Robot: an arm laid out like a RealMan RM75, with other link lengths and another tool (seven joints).
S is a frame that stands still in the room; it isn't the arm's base.
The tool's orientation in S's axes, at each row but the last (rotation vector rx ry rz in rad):
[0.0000, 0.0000, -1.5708]
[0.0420, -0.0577, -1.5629]
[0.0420, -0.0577, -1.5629]
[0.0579, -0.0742, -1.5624]
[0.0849, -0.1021, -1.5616]
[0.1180, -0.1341, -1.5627]
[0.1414, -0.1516, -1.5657]
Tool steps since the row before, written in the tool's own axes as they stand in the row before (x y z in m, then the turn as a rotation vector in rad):
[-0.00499, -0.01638, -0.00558, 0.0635, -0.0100, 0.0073]
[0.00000, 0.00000, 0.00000, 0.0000, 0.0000, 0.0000]
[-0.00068, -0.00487, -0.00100, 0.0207, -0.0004, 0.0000]
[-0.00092, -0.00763, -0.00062, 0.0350, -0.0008, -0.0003]
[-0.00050, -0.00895, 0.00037, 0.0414, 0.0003, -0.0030]
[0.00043, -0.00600, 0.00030, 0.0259, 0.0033, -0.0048]
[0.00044, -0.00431, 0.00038, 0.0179, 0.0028, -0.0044]
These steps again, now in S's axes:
[-0.01638, 0.00499, -0.00558, -0.0100, -0.0635, 0.0073]
[0.00000, 0.00000, 0.00000, 0.0000, 0.0000, 0.0000]
[-0.00480, 0.00063, -0.00131, -0.0003, -0.0207, 0.0002]
[-0.00756, 0.00085, -0.00127, -0.0005, -0.0350, 0.0000]
[-0.00893, 0.00043, -0.00070, 0.0009, -0.0414, -0.0025]
[-0.00597, -0.00046, -0.00066, 0.0041, -0.0259, -0.0039]
[-0.00431, -0.00044, -0.00042, 0.0036, -0.0179, -0.0037]

